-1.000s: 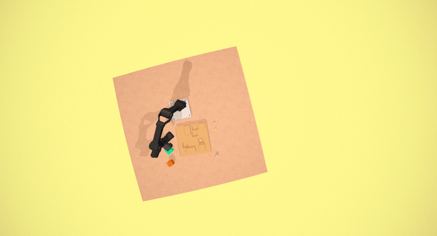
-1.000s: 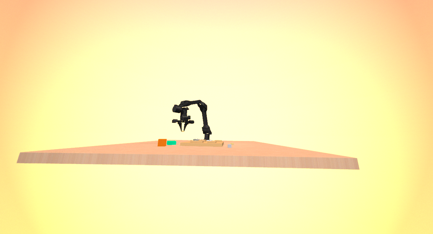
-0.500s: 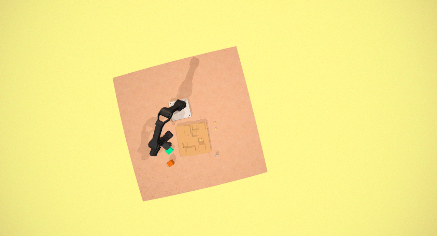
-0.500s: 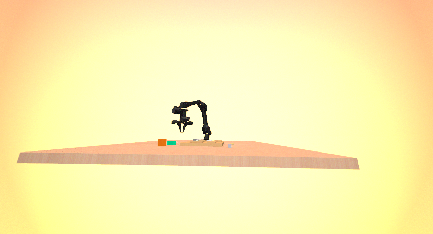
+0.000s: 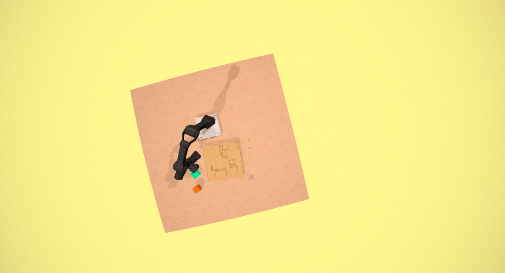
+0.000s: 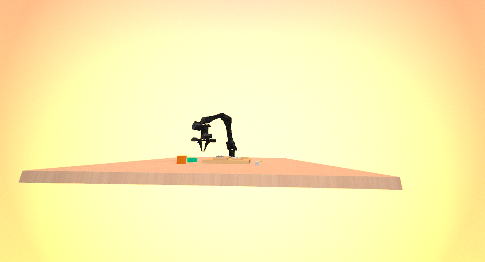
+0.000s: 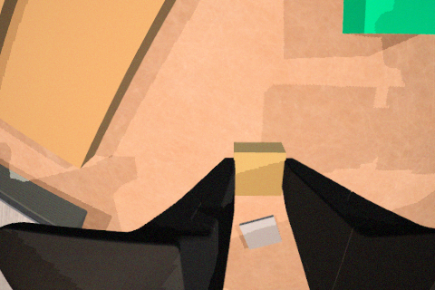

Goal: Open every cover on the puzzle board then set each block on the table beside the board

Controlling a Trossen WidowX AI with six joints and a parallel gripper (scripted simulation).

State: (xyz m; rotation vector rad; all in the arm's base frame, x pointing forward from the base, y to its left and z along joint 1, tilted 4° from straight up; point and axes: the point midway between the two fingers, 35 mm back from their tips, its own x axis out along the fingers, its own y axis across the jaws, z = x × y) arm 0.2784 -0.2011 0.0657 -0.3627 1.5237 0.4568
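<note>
Right now the tan puzzle board is 240 mm to the left of my gripper tip, 70 mm ahead of it and 60 mm below it. From my gripper tip the other things lie so: grey cube (410 mm to the left, 270 mm ahead, 70 mm below); then green block (120 mm ahead, 60 mm below, 30 mm to the right); then orange block (240 mm ahead, 50 mm to the right, 50 mm below).
</note>
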